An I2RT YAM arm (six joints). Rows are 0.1 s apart.
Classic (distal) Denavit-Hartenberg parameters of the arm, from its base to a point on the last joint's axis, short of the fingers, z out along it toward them. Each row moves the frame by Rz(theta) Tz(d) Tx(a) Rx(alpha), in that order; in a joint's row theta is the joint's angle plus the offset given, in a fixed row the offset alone. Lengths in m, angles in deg.
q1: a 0.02; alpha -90; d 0.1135; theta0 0
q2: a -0.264; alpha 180; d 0; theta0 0
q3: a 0.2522; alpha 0; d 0; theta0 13.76
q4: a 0.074; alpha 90; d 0; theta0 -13.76
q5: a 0; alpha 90; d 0; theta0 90
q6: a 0; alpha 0; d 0.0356; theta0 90
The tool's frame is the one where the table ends.
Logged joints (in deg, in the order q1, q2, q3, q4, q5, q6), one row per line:
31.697 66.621 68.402 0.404 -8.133 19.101
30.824 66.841 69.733 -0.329 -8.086 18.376
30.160 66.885 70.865 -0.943 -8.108 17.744
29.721 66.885 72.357 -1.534 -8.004 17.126
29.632 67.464 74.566 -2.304 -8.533 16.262
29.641 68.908 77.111 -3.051 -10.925 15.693
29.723 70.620 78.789 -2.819 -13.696 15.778
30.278 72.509 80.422 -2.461 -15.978 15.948
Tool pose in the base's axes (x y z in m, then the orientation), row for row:
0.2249 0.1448 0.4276 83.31 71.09 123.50
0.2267 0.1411 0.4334 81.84 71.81 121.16
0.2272 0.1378 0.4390 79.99 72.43 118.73
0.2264 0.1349 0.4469 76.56 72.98 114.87
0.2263 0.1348 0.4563 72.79 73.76 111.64
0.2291 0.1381 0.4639 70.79 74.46 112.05
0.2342 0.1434 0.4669 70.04 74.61 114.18
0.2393 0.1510 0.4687 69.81 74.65 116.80
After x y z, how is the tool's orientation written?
As angles about the fixed x, y, z axes (roll, pitch, yaw), in degrees.
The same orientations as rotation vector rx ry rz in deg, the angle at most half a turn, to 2 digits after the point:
-16.63 89.55 46.31
-16.42 89.01 45.10
-16.35 88.39 44.19
-16.31 87.34 43.42
-17.27 86.22 43.19
-19.67 85.54 44.51
-21.99 85.12 46.66
-24.22 84.79 48.89

